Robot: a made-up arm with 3 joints. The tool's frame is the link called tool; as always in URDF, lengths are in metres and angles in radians. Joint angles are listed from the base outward.
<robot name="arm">
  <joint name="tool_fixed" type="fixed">
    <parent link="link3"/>
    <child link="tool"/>
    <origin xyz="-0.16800 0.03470 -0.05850" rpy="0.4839 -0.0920 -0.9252"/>
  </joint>
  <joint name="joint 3" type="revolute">
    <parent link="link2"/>
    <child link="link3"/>
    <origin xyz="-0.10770 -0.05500 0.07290"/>
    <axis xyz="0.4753 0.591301 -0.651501"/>
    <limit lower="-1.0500" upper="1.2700"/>
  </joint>
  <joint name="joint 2" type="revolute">
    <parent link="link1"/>
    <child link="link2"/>
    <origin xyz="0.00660 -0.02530 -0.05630"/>
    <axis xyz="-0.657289 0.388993 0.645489"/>
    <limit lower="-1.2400" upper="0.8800"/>
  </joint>
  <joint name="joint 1" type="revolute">
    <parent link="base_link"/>
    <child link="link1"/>
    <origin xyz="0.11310 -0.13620 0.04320"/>
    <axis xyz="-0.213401 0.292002 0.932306"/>
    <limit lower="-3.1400" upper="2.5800"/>
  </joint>
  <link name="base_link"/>
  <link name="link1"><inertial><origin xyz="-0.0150 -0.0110 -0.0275"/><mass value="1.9"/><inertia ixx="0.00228" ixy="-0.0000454" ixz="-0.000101" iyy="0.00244" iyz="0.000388" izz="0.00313"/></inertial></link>
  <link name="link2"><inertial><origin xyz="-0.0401 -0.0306 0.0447"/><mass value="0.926"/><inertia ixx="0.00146" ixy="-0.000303" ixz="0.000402" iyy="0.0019" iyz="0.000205" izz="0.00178"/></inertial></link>
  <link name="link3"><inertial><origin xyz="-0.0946 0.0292 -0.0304"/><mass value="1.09"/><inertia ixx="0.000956" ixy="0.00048" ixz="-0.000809" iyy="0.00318" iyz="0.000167" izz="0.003"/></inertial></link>
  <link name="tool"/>
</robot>
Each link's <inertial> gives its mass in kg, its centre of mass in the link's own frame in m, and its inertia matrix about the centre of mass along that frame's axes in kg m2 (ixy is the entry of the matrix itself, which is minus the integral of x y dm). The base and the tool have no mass. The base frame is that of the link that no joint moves.
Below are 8 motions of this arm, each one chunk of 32 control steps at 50 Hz.
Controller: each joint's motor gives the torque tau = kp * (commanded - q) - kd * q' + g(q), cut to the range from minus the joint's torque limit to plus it. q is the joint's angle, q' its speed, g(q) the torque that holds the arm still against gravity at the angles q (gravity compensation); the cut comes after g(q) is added. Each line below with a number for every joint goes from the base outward.
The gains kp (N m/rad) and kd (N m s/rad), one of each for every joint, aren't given. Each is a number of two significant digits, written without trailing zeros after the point. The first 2 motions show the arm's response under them.
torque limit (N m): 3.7 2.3 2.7
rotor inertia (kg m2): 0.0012 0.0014 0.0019
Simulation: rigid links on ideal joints. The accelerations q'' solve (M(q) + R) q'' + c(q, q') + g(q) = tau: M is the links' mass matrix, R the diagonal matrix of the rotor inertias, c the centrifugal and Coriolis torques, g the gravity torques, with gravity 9.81 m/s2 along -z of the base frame. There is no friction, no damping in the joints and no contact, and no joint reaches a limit. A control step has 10 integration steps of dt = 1/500 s. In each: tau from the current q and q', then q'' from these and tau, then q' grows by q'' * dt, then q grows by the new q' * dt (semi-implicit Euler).
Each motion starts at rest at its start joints. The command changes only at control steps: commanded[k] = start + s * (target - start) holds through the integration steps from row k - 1 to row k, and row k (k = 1, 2, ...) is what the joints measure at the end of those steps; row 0 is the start. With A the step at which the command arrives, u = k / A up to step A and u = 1 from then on. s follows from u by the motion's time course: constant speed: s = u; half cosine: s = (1 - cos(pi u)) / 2; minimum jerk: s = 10 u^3 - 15 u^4 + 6 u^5; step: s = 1 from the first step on.
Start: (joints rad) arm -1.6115 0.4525 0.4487
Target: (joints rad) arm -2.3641 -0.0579 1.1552
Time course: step
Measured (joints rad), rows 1 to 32:
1: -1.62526 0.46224 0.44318
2: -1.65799 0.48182 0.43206
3: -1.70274 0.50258 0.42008
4: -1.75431 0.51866 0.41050
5: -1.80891 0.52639 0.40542
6: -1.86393 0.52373 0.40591
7: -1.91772 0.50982 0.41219
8: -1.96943 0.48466 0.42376
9: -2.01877 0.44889 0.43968
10: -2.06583 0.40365 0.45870
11: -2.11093 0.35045 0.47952
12: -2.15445 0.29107 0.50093
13: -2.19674 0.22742 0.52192
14: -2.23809 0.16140 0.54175
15: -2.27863 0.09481 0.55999
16: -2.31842 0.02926 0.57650
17: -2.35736 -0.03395 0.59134
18: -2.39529 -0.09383 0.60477
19: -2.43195 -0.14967 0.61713
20: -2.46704 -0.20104 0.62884
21: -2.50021 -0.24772 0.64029
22: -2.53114 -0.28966 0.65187
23: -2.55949 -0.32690 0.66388
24: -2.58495 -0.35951 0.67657
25: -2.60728 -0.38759 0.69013
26: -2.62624 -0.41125 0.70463
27: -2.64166 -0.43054 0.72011
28: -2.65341 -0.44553 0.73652
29: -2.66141 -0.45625 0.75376
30: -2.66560 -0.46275 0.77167
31: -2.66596 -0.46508 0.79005
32: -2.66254 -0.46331 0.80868
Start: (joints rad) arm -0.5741 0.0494 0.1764
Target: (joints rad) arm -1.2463 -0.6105 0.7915
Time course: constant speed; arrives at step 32
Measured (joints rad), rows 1 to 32:
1: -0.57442 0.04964 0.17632
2: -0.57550 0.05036 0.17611
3: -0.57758 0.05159 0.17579
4: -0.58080 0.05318 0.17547
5: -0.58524 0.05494 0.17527
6: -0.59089 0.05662 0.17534
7: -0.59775 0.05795 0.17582
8: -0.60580 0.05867 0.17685
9: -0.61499 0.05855 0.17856
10: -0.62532 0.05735 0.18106
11: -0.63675 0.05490 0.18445
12: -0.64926 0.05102 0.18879
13: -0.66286 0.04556 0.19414
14: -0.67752 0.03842 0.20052
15: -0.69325 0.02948 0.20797
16: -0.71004 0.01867 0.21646
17: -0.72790 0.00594 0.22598
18: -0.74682 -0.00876 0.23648
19: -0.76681 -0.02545 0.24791
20: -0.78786 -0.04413 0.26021
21: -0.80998 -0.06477 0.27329
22: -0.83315 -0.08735 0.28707
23: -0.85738 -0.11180 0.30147
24: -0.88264 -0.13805 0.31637
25: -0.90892 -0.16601 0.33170
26: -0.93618 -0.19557 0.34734
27: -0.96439 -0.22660 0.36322
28: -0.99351 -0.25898 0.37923
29: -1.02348 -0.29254 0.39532
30: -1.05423 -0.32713 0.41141
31: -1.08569 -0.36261 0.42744
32: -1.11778 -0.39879 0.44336
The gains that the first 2 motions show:
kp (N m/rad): 2.1 0.78 0.39
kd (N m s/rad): 0.16 0.094 0.046
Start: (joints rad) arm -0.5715 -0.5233 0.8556
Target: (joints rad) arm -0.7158 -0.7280 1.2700
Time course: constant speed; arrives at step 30
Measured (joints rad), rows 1 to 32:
1: -0.57154 -0.52337 0.85570
2: -0.57169 -0.52361 0.85608
3: -0.57203 -0.52410 0.85688
4: -0.57263 -0.52492 0.85826
5: -0.57354 -0.52610 0.86031
6: -0.57483 -0.52771 0.86316
7: -0.57653 -0.52978 0.86689
8: -0.57868 -0.53233 0.87155
9: -0.58132 -0.53541 0.87720
10: -0.58445 -0.53902 0.88387
11: -0.58810 -0.54319 0.89158
12: -0.59226 -0.54791 0.90034
13: -0.59694 -0.55321 0.91012
14: -0.60211 -0.55906 0.92090
15: -0.60776 -0.56545 0.93264
16: -0.61387 -0.57237 0.94530
17: -0.62040 -0.57978 0.95879
18: -0.62730 -0.58766 0.97307
19: -0.63454 -0.59596 0.98803
20: -0.64205 -0.60463 1.00360
21: -0.64978 -0.61363 1.01968
22: -0.65766 -0.62288 1.03617
23: -0.66561 -0.63234 1.05297
24: -0.67357 -0.64193 1.06999
25: -0.68146 -0.65160 1.08712
26: -0.68921 -0.66128 1.10428
27: -0.69676 -0.67090 1.12138
28: -0.70404 -0.68042 1.13834
29: -0.71101 -0.68978 1.15510
30: -0.71762 -0.69893 1.17161
31: -0.72376 -0.70775 1.18768
32: -0.72927 -0.71608 1.20303

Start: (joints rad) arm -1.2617 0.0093 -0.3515
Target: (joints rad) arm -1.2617 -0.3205 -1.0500
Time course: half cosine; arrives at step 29
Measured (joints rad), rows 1 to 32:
1: -1.26170 0.00929 -0.35151
2: -1.26167 0.00923 -0.35157
3: -1.26162 0.00907 -0.35176
4: -1.26150 0.00871 -0.35220
5: -1.26132 0.00808 -0.35302
6: -1.26105 0.00706 -0.35442
7: -1.26069 0.00557 -0.35659
8: -1.26024 0.00350 -0.35976
9: -1.25971 0.00076 -0.36414
10: -1.25911 -0.00276 -0.36997
11: -1.25845 -0.00714 -0.37747
12: -1.25775 -0.01245 -0.38688
13: -1.25703 -0.01877 -0.39838
14: -1.25631 -0.02615 -0.41217
15: -1.25561 -0.03464 -0.42839
16: -1.25496 -0.04428 -0.44718
17: -1.25438 -0.05508 -0.46861
18: -1.25389 -0.06704 -0.49272
19: -1.25350 -0.08016 -0.51953
20: -1.25325 -0.09441 -0.54898
21: -1.25314 -0.10973 -0.58097
22: -1.25319 -0.12608 -0.61533
23: -1.25341 -0.14335 -0.65186
24: -1.25381 -0.16143 -0.69028
25: -1.25440 -0.18020 -0.73025
26: -1.25517 -0.19948 -0.77137
27: -1.25613 -0.21908 -0.81318
28: -1.25727 -0.23877 -0.85517
29: -1.25858 -0.25829 -0.89676
30: -1.26004 -0.27735 -0.93734
31: -1.26162 -0.29569 -0.97633
32: -1.26329 -0.31303 -1.01316

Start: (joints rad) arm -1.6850 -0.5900 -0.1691
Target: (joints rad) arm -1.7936 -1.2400 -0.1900
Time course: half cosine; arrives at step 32
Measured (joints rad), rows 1 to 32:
1: -1.68498 -0.59003 -0.16910
2: -1.68490 -0.59017 -0.16911
3: -1.68469 -0.59055 -0.16912
4: -1.68428 -0.59133 -0.16916
5: -1.68362 -0.59264 -0.16925
6: -1.68267 -0.59462 -0.16940
7: -1.68143 -0.59739 -0.16966
8: -1.67990 -0.60107 -0.17005
9: -1.67812 -0.60573 -0.17060
10: -1.67611 -0.61146 -0.17137
11: -1.67395 -0.61832 -0.17238
12: -1.67168 -0.62636 -0.17368
13: -1.66940 -0.63561 -0.17530
14: -1.66717 -0.64611 -0.17726
15: -1.66508 -0.65788 -0.17961
16: -1.66322 -0.67090 -0.18235
17: -1.66166 -0.68518 -0.18551
18: -1.66050 -0.70070 -0.18909
19: -1.65980 -0.71743 -0.19308
20: -1.65965 -0.73531 -0.19748
21: -1.66011 -0.75429 -0.20226
22: -1.66126 -0.77430 -0.20739
23: -1.66313 -0.79527 -0.21283
24: -1.66579 -0.81709 -0.21852
25: -1.66927 -0.83967 -0.22441
26: -1.67360 -0.86291 -0.23042
27: -1.67878 -0.88667 -0.23648
28: -1.68484 -0.91085 -0.24249
29: -1.69175 -0.93531 -0.24836
30: -1.69949 -0.95991 -0.25400
31: -1.70804 -0.98452 -0.25931
32: -1.71734 -1.00901 -0.26419

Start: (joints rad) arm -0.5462 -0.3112 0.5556
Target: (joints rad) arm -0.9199 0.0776 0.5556
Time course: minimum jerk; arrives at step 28
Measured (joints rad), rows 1 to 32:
1: -0.54621 -0.31119 0.55560
2: -0.54626 -0.31110 0.55559
3: -0.54649 -0.31074 0.55554
4: -0.54706 -0.30983 0.55542
5: -0.54824 -0.30800 0.55519
6: -0.55030 -0.30482 0.55478
7: -0.55354 -0.29990 0.55416
8: -0.55823 -0.29289 0.55328
9: -0.56462 -0.28349 0.55210
10: -0.57289 -0.27155 0.55058
11: -0.58316 -0.25699 0.54871
12: -0.59551 -0.23990 0.54645
13: -0.60990 -0.22043 0.54382
14: -0.62625 -0.19888 0.54083
15: -0.64442 -0.17562 0.53750
16: -0.66419 -0.15110 0.53390
17: -0.68530 -0.12583 0.53012
18: -0.70743 -0.10034 0.52626
19: -0.73023 -0.07520 0.52248
20: -0.75332 -0.05096 0.51892
21: -0.77632 -0.02813 0.51576
22: -0.79883 -0.00722 0.51320
23: -0.82047 0.01137 0.51140
24: -0.84090 0.02729 0.51052
25: -0.85980 0.04031 0.51068
26: -0.87695 0.05030 0.51195
27: -0.89220 0.05726 0.51435
28: -0.90550 0.06135 0.51783
29: -0.91690 0.06288 0.52224
30: -0.92657 0.06227 0.52743
31: -0.93469 0.06000 0.53318
32: -0.94147 0.05653 0.53931

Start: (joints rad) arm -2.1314 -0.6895 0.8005
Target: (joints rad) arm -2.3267 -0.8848 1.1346
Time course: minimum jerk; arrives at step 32
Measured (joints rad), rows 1 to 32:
1: -2.13140 -0.68950 0.80050
2: -2.13141 -0.68950 0.80051
3: -2.13144 -0.68949 0.80054
4: -2.13152 -0.68948 0.80063
5: -2.13170 -0.68947 0.80084
6: -2.13204 -0.68948 0.80123
7: -2.13260 -0.68952 0.80190
8: -2.13346 -0.68963 0.80296
9: -2.13471 -0.68988 0.80453
10: -2.13642 -0.69031 0.80674
11: -2.13870 -0.69102 0.80972
12: -2.14163 -0.69208 0.81363
13: -2.14528 -0.69359 0.81857
14: -2.14973 -0.69567 0.82469
15: -2.15505 -0.69840 0.83208
16: -2.16128 -0.70189 0.84083
17: -2.16848 -0.70624 0.85099
18: -2.17665 -0.71154 0.86261
19: -2.18581 -0.71784 0.87567
20: -2.19594 -0.72520 0.89014
21: -2.20700 -0.73366 0.90594
22: -2.21892 -0.74319 0.92294
23: -2.23160 -0.75379 0.94099
24: -2.24491 -0.76537 0.95986
25: -2.25868 -0.77783 0.97932
26: -2.27270 -0.79105 0.99906
27: -2.28673 -0.80486 1.01875
28: -2.30052 -0.81906 1.03806
29: -2.31377 -0.83343 1.05662
30: -2.32622 -0.84774 1.07408
31: -2.33759 -0.86174 1.09011
32: -2.34768 -0.87519 1.10444

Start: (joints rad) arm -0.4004 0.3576 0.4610
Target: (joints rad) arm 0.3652 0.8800 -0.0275
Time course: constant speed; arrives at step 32
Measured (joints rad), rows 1 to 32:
1: -0.39996 0.35726 0.46119
2: -0.39847 0.35624 0.46178
3: -0.39557 0.35446 0.46279
4: -0.39105 0.35209 0.46415
5: -0.38481 0.34936 0.46570
6: -0.37684 0.34660 0.46723
7: -0.36715 0.34414 0.46853
8: -0.35581 0.34231 0.46938
9: -0.34287 0.34138 0.46955
10: -0.32838 0.34160 0.46885
11: -0.31241 0.34314 0.46710
12: -0.29501 0.34615 0.46412
13: -0.27624 0.35070 0.45977
14: -0.25617 0.35682 0.45392
15: -0.23487 0.36450 0.44646
16: -0.21239 0.37369 0.43729
17: -0.18884 0.38431 0.42633
18: -0.16428 0.39627 0.41352
19: -0.13882 0.40943 0.39883
20: -0.11255 0.42365 0.38223
21: -0.08558 0.43880 0.36373
22: -0.05799 0.45472 0.34336
23: -0.02990 0.47125 0.32115
24: -0.00139 0.48827 0.29719
25: 0.02746 0.50562 0.27157
26: 0.05657 0.52318 0.24440
27: 0.08587 0.54085 0.21583
28: 0.11531 0.55854 0.18600
29: 0.14484 0.57617 0.15509
30: 0.17443 0.59369 0.12329
31: 0.20403 0.61107 0.09078
32: 0.23363 0.62830 0.05776

